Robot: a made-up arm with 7 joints.
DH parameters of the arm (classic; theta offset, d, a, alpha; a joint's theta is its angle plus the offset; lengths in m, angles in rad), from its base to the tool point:
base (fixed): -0.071 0 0 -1.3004
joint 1: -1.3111 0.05 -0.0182 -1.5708
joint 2: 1.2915 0 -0.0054 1.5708
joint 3: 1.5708 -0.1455 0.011 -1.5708
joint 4: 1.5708 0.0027 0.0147 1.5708
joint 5: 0 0.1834 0 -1.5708
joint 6: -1.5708 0 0.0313 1.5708
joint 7: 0 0 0 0
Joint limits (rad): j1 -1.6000..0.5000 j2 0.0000..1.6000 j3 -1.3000..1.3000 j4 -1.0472..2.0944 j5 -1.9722..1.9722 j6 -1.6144..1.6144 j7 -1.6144..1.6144
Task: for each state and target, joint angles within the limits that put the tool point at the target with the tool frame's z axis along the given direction. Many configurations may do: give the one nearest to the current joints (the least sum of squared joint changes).
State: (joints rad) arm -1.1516 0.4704 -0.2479 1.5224 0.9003 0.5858 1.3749
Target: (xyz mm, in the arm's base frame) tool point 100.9 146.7 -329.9 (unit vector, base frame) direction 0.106 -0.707 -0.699
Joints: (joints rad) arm -0.6182 0.1909 -0.3827 1.7668 1.0994 0.5459 1.3749
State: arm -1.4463 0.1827 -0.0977 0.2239 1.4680 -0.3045 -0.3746
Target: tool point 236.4 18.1 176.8 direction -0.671 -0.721 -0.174
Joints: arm -1.5561 0.1418 0.2433 0.0164 1.0269 -0.3503 -0.3746
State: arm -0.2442 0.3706 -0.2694 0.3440 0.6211 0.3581 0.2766
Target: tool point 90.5 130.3 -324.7 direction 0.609 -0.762 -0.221
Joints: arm -0.0810 0.3440 -0.2991 0.7589 0.6449 0.5386 0.2766
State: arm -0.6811 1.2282 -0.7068 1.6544 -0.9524 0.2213 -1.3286
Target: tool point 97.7 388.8 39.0 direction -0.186 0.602 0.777
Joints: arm -1.5036 1.6000 -0.6677 1.7315 -1.4094 0.6907 -1.3286
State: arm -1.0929 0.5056 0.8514 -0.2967 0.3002 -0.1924 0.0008
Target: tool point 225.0 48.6 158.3 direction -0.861 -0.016 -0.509
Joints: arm -1.4725 0.1774 0.2956 -0.0028 0.0751 -0.9050 0.0008
